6 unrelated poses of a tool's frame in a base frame.
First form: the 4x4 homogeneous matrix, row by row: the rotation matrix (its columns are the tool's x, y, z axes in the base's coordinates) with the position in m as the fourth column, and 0 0 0 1 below. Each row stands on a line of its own.
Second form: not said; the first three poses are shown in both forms.
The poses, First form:
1:
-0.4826 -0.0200 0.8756 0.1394
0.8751 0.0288 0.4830 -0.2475
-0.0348 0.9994 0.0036 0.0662
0 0 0 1
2:
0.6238 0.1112 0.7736 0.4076
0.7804 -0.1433 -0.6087 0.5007
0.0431 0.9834 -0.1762 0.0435
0 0 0 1
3:
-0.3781 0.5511 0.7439 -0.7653
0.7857 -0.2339 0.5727 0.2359
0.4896 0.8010 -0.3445 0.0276
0 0 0 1
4:
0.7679 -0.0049 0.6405 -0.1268
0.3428 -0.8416 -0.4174 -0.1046
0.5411 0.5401 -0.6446 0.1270
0 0 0 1
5:
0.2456 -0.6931 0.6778 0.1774
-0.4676 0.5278 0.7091 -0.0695
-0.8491 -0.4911 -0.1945 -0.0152
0 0 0 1
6:
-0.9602 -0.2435 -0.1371 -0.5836
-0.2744 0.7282 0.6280 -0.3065
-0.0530 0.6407 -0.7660 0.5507
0 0 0 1
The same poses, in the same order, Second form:
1: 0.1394 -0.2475 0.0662; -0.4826 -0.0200 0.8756; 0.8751 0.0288 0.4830; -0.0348 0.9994 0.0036
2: 0.4076 0.5007 0.0435; 0.6238 0.1112 0.7736; 0.7804 -0.1433 -0.6087; 0.0431 0.9834 -0.1762
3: -0.7653 0.2359 0.0276; -0.3781 0.5511 0.7439; 0.7857 -0.2339 0.5727; 0.4896 0.8010 -0.3445
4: -0.1268 -0.1046 0.1270; 0.7679 -0.0049 0.6405; 0.3428 -0.8416 -0.4174; 0.5411 0.5401 -0.6446
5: 0.1774 -0.0695 -0.0152; 0.2456 -0.6931 0.6778; -0.4676 0.5278 0.7091; -0.8491 -0.4911 -0.1945
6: -0.5836 -0.3065 0.5507; -0.9602 -0.2435 -0.1371; -0.2744 0.7282 0.6280; -0.0530 0.6407 -0.7660
